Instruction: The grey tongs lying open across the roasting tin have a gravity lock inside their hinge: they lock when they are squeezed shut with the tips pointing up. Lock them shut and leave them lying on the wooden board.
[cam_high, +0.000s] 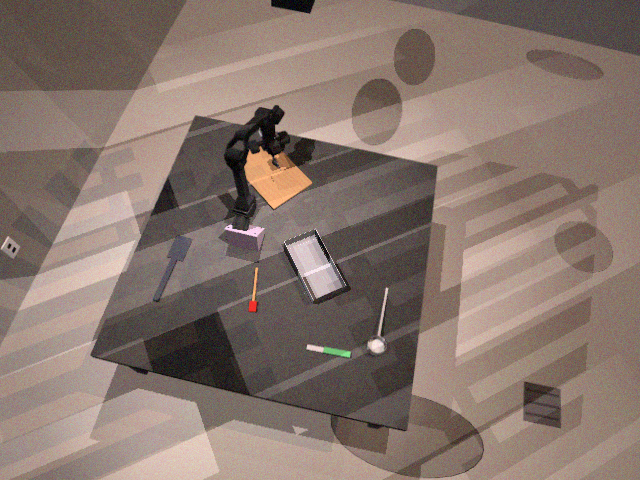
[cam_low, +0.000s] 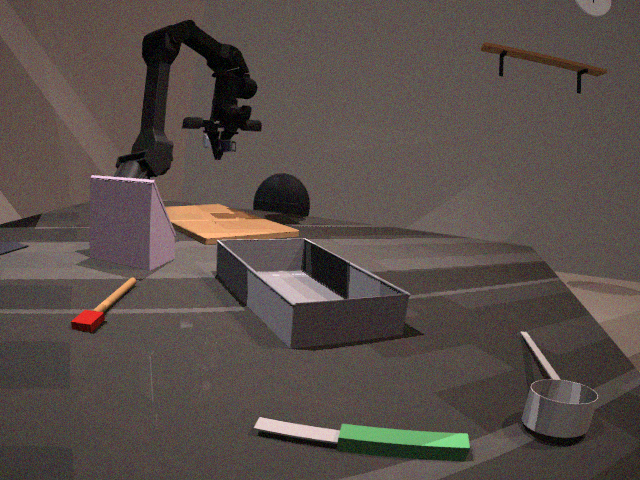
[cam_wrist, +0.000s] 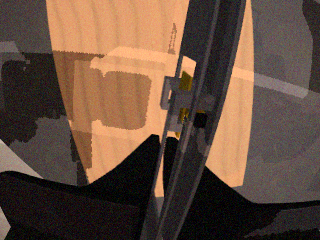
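My gripper tip is 4 cm below the yellow part, 3 cm to the left of it and 2 cm short of it. The rest, counted from my gripper tip: grey roasting tin: 49 cm to the right, 26 cm ahead, 13 cm below; red-headed spatula: 64 cm to the right, 15 cm below, 2 cm ahead; wooden board: 15 cm below.
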